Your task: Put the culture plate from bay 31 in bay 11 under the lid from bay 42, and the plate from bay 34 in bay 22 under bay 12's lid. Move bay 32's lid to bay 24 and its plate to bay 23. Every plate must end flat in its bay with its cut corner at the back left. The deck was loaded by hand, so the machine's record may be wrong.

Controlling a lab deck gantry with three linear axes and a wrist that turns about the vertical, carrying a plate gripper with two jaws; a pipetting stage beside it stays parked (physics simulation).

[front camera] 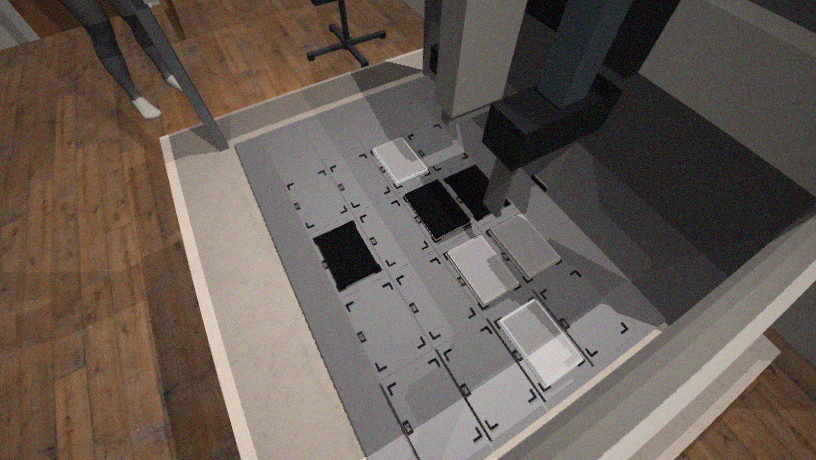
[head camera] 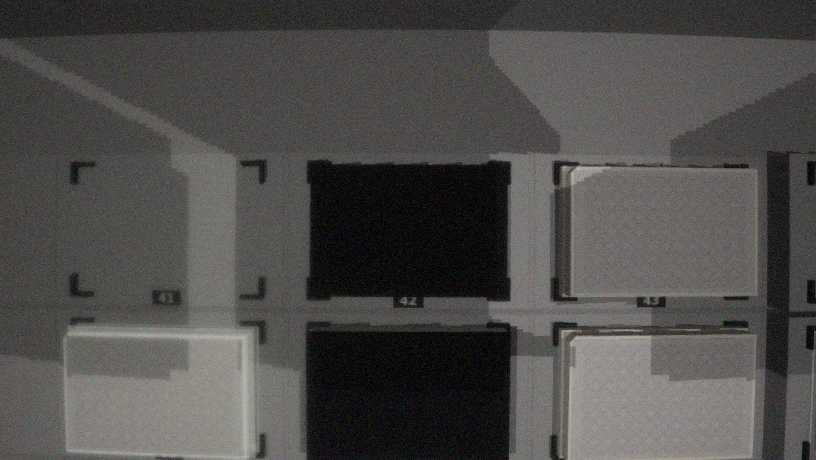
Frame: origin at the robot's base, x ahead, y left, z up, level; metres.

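Seen in the pictures: gripper, fingertip midpoint: (front camera: pixel 516 196); robot's base, link origin: (front camera: pixel 288 186).
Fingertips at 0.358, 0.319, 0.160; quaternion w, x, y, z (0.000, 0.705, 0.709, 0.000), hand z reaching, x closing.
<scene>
Offsets run from my fingertips to a thing's top centre, as dx, dy, dz. "spot": to the spot under its first point.
A black lid @(-0.130, +0.045, -0.152) (front camera: pixel 464 184) (head camera: pixel 408 228) lies flat in bay 42. A taller black piece @(-0.130, -0.062, -0.143) (front camera: pixel 437 209) (head camera: pixel 408 394) sits in bay 32; its cut corner cannot be made out. A pale plate @(-0.294, -0.062, -0.145) (front camera: pixel 400 160) (head camera: pixel 154 394) stands in bay 31. Another black lid @(-0.130, -0.276, -0.152) (front camera: pixel 347 256) lies in bay 12. A pale plate with a bright rim @(+0.198, -0.062, -0.131) (front camera: pixel 541 342) stands in bay 34. Bays 11, 22, 23 and 24 hold no plate or lid in the front view. My gripper (front camera: pixel 518 197) hangs low over bay 42, jaws apart and open; its body and one jaw partly hide the lid's right side.
Pale plates stand in bay 33 @(spot: +0.040, -0.066, -0.145) (front camera: pixel 482 270) (head camera: pixel 662 394) and bay 43 @(spot: +0.039, +0.042, -0.145) (front camera: pixel 525 245) (head camera: pixel 662 228), their cut corners at the back left. A pale column (front camera: pixel 480 57) rises behind the deck. A raised wall (front camera: pixel 200 228) borders the deck's left side.
</scene>
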